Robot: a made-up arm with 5 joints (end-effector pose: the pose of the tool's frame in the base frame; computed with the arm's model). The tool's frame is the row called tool.
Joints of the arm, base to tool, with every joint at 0 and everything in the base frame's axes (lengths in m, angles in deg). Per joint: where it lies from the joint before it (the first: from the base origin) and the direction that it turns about. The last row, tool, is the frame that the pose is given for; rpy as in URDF.
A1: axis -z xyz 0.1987 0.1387 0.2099
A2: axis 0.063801 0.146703 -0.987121 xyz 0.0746 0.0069 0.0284
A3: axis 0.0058 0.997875 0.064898 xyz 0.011 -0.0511 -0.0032
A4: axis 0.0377 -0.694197 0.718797 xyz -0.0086 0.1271 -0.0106
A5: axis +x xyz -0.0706 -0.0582 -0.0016
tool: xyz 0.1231 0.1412 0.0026 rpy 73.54 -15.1 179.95
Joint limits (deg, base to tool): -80.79..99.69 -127.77..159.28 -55..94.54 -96.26..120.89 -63.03..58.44
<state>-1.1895 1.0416 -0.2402 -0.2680 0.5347</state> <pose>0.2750 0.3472 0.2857 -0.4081 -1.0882 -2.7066</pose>
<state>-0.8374 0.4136 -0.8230 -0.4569 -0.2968</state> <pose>0.2849 0.3606 0.2222 -0.1473 1.9207 2.3619</pose>
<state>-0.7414 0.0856 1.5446 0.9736 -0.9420</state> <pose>0.0944 0.2718 0.1801 0.4015 -1.4280 -0.8048</pose>
Working (the frame after each row of the table, in the pose's form):
after A1: 0.1987 0.1387 0.2099 0.0000 0.0000 0.7414
after A2: 0.2491 0.1942 0.2383 0.0006 0.0139 0.6569
after A3: 0.2889 0.1604 0.2347 -0.4987 1.5062 0.6205
after A4: 0.1981 0.2486 0.2526 0.2877 1.0052 1.1617
after A5: 0.2303 0.1630 0.2492 -0.4618 0.3713 1.5021

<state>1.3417 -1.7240 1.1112 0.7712 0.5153</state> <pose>0.2048 0.2279 0.2747 -0.3980 -0.7833 -1.7669</pose>
Working (the frame after each row of the table, in the pose's form):
after A1: 0.1987 0.1387 0.2099 0.0000 0.0000 -1.3417
after A2: 0.2224 0.0676 0.2383 -0.2161 -0.1152 0.3676
after A3: 0.2506 0.0245 0.2477 -0.3913 0.9873 0.2779
after A4: 0.1873 0.1333 0.2253 0.0023 0.5506 0.8231
after A5: 0.1882 0.0438 0.2444 0.4744 0.7499 0.6625

